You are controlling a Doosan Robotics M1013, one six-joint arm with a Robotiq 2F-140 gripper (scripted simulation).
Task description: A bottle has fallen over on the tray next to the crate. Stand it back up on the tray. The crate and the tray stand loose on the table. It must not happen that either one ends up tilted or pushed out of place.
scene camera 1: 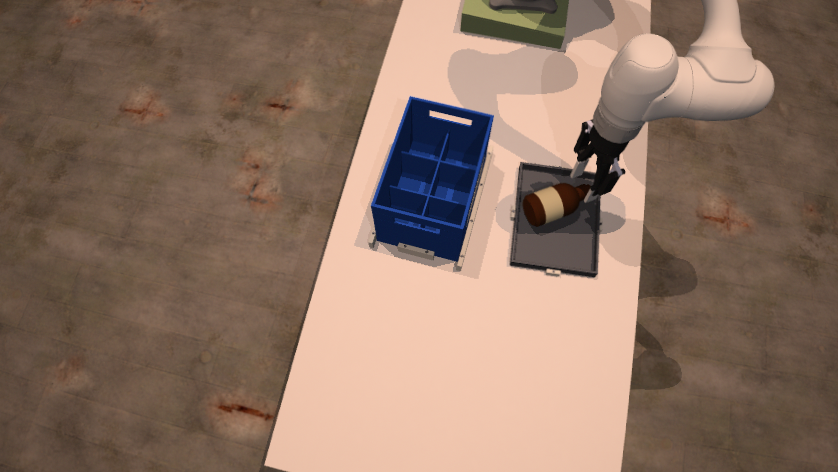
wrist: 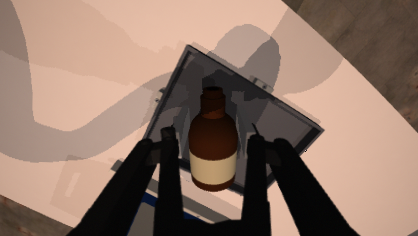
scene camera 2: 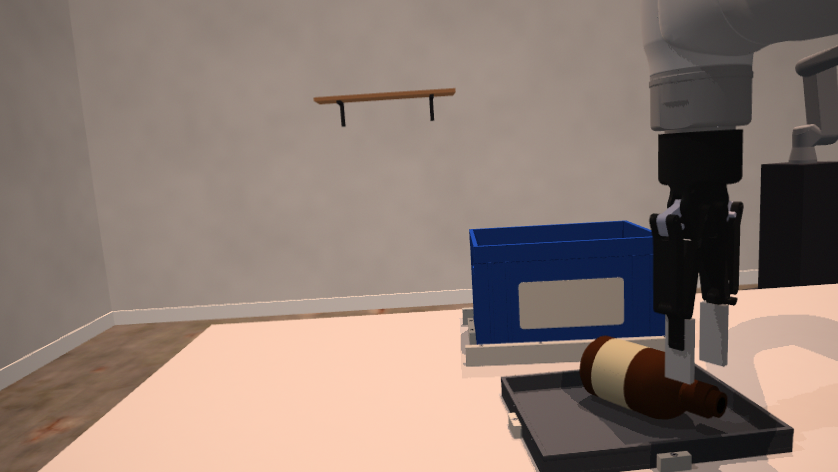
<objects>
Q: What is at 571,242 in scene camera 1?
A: A dark grey tray.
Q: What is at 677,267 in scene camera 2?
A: My gripper.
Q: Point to a brown bottle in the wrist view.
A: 213,138
</objects>
